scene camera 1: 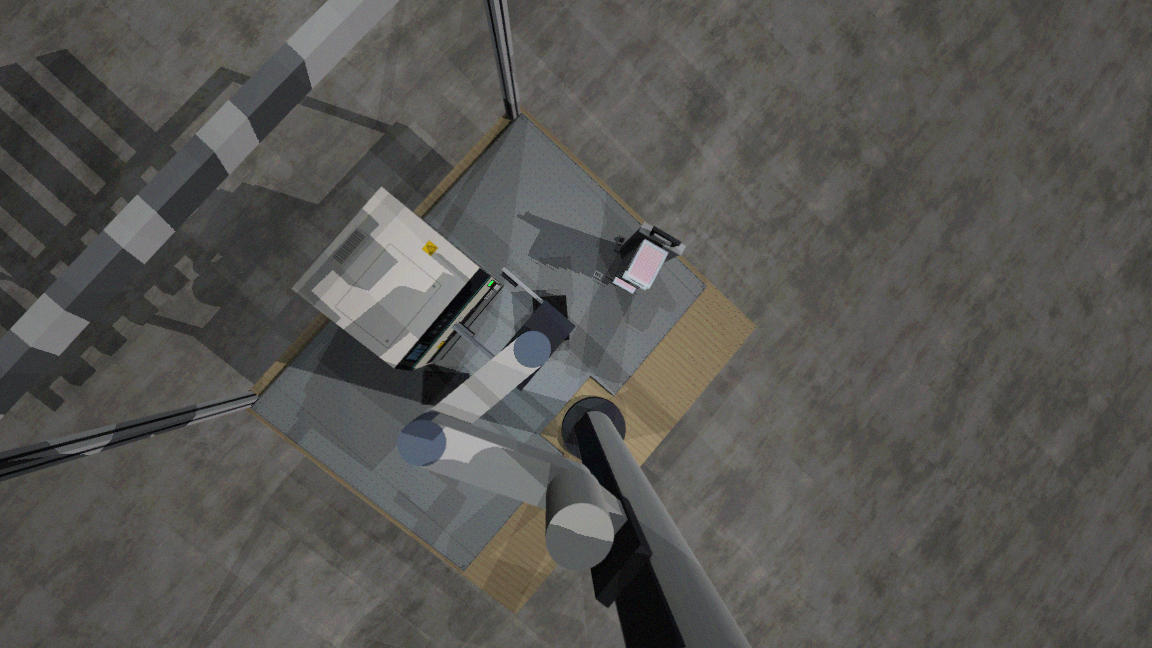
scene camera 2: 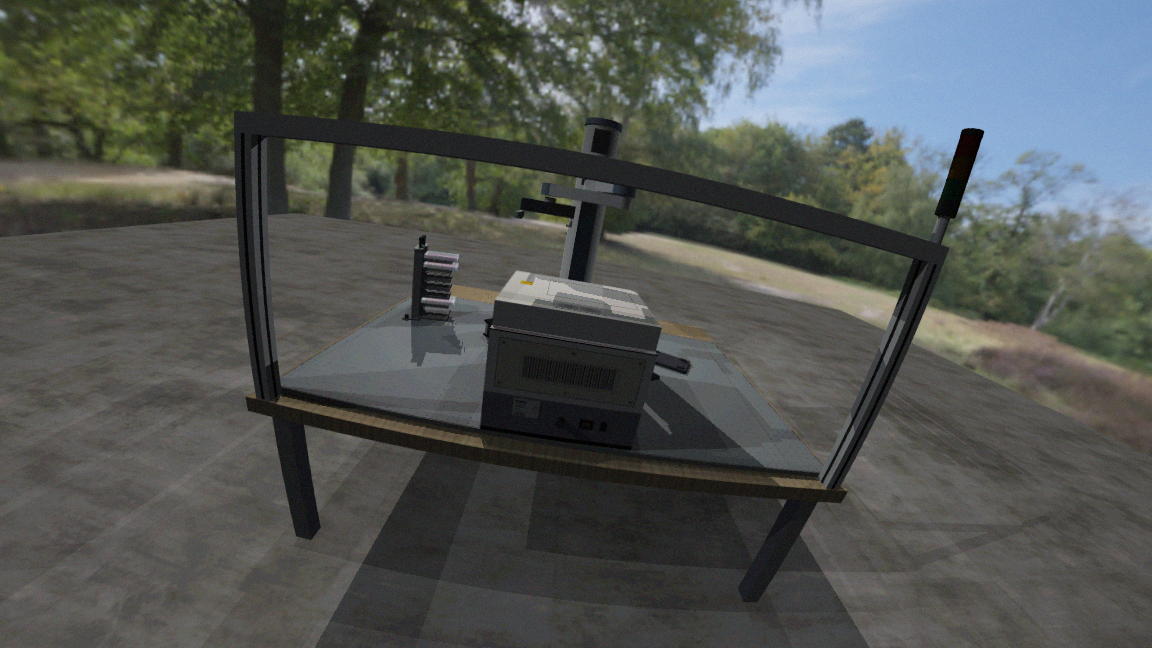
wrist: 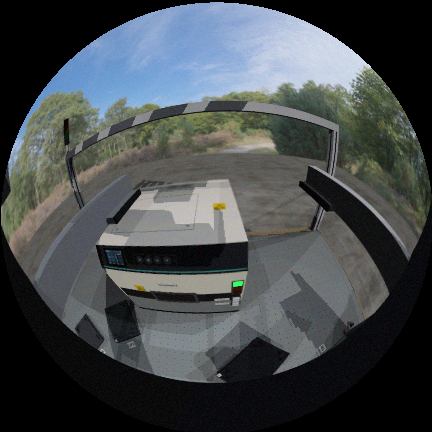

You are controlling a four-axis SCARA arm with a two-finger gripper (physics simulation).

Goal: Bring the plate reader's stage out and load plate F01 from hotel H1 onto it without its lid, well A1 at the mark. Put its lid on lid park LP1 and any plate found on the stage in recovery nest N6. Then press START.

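Frame: origin at the arm's base, x left, y up, z ahead, level; centimetres.
Seen in the pictures: gripper, fingertip midpoint: point(scene camera 1: 478, 297) point(scene camera 2: 543, 219) point(wrist: 220, 173).
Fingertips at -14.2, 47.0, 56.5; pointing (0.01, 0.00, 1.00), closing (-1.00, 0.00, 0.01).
A point is followed by its place in that frame, as x, y, z.
My gripper point(scene camera 1: 483, 300) {-14.2, 47.0, 56.5} point(wrist: 220, 173) {-14.2, 47.0, 56.5} is open and empty, high in front of the plate reader point(scene camera 1: 394, 282) {-1.1, 31.7, 78.9} point(scene camera 2: 571, 370) {0.0, 19.7, 99.6} point(wrist: 175, 255) {-5.4, 29.8, 63.6}. In the wrist view its front shows a dark slot cover point(wrist: 175, 296) {-1.7, 14.9, 61.9}, a green lamp point(wrist: 237, 283) {-17.4, 21.3, 62.1} and small controls point(wrist: 235, 301) {-17.5, 10.7, 62.0} below the lamp. The stage does not show outside the reader. Hotel H1 point(scene camera 1: 664, 237) {-60.5, 31.8, 32.0} point(scene camera 2: 418, 282) {-59.0, 15.7, 38.4} holds several plates, with a pink-welled plate point(scene camera 1: 646, 262) {-53.5, 26.1, 30.5} point(scene camera 2: 442, 257) {-51.9, 25.7, 34.0} at the top. I cannot tell which is F01. Dark nests point(wrist: 122, 320) {22.1, 2.3, 53.4} point(wrist: 89, 331) {38.1, 2.5, 41.2} point(wrist: 256, 361) {-22.0, 7.3, 42.5} stand before the reader; their labels are too small to read.
A striped overhead beam point(scene camera 1: 225, 137) {-8.4, 62.0, 100.7} point(scene camera 2: 483, 145) {-22.4, 60.5, 104.4} point(wrist: 200, 107) {-9.7, 59.4, 100.4} on posts spans the table's reader side. A signal tower point(scene camera 2: 960, 173) {69.3, 76.5, 103.8} point(wrist: 66, 131) {68.8, 75.9, 101.9} stands at one end. The arm's column point(scene camera 1: 668, 523) {-7.3, 64.9, 1.6} point(scene camera 2: 586, 233) {0.9, 41.5, 7.7} rises at the wooden table edge point(scene camera 1: 684, 354) {-46.0, 0.0, -9.0}.
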